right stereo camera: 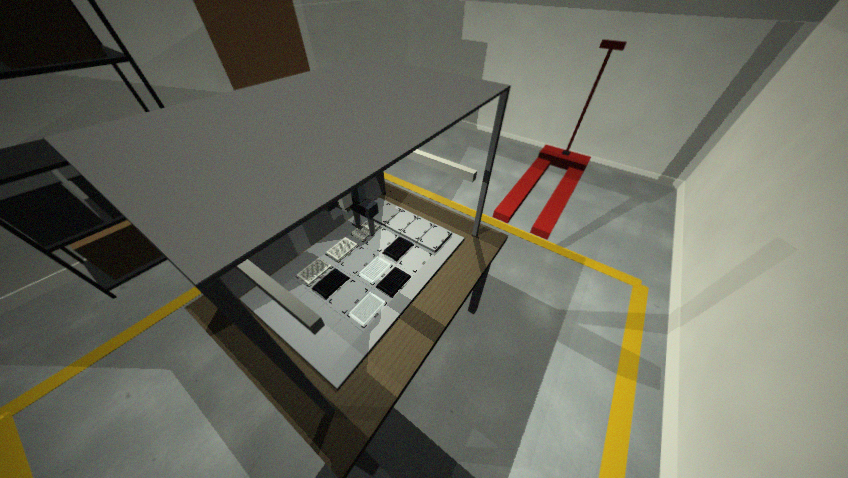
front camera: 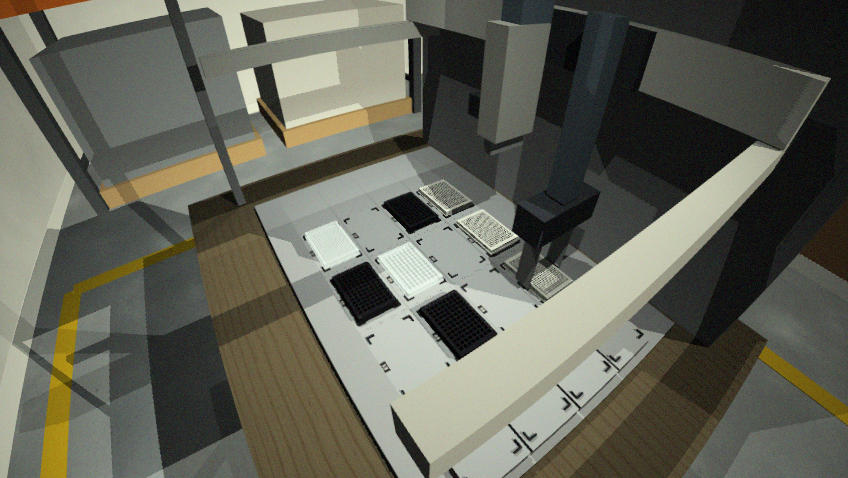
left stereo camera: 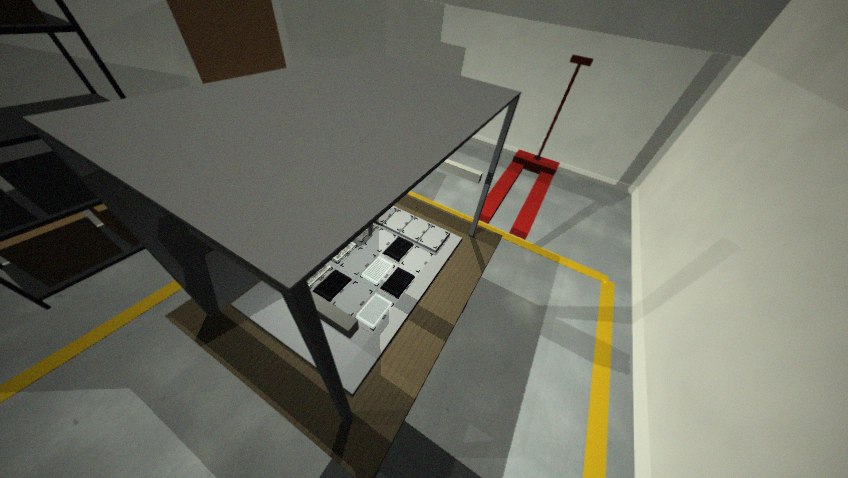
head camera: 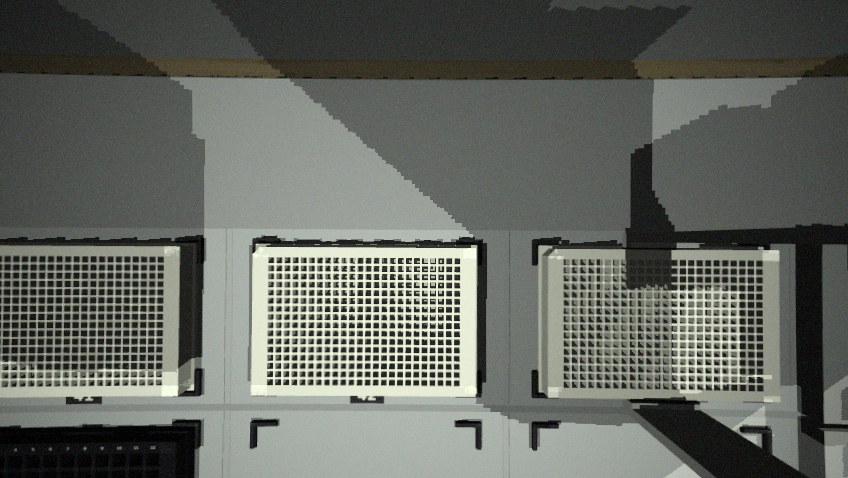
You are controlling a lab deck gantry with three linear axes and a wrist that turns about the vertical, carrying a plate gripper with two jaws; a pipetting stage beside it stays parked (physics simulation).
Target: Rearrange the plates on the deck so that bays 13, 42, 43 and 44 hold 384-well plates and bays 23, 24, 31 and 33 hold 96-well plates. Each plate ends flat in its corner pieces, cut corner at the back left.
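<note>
My gripper is down at bay 43, its jaws shut on the long sides of a beige 384-well plate that sits level within the corner pieces. Beige 384-well plates stand in bay 42 and bay 41. A white 384-well plate is in bay 11, a white 96-well plate in bay 22. Black 96-well plates stand in bay 12, bay 23 and bay 31. Bays 13 and 33 hold no plate.
A pale beam crosses the front camera's view and hides part of the deck, with the bay 44 area. The parked pipetting stage hangs beside the gripper column. A large grey top panel hides parts of the deck in both stereo views.
</note>
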